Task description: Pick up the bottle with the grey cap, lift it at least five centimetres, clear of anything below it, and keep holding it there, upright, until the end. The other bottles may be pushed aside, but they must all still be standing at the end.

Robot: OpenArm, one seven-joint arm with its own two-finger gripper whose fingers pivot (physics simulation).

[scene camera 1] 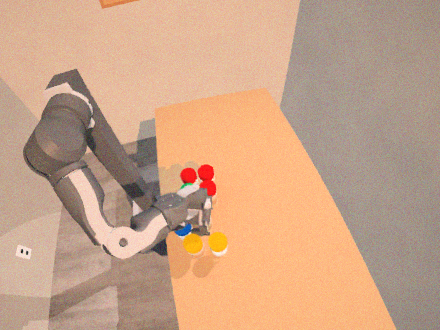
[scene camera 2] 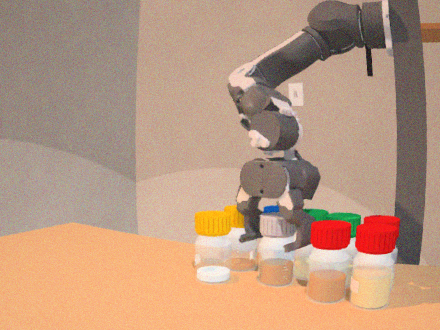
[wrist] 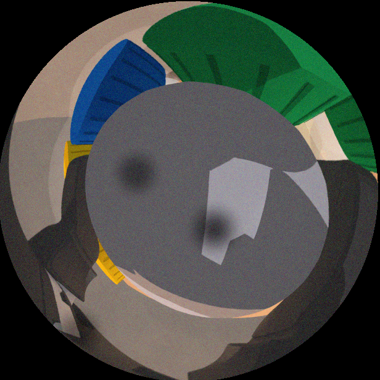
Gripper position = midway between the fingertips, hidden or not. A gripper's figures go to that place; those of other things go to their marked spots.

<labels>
My gripper [wrist: 198, 201] is 0.06 m from the lens. A blue-capped bottle [wrist: 126, 70] is 0.04 m from the lens.
</labels>
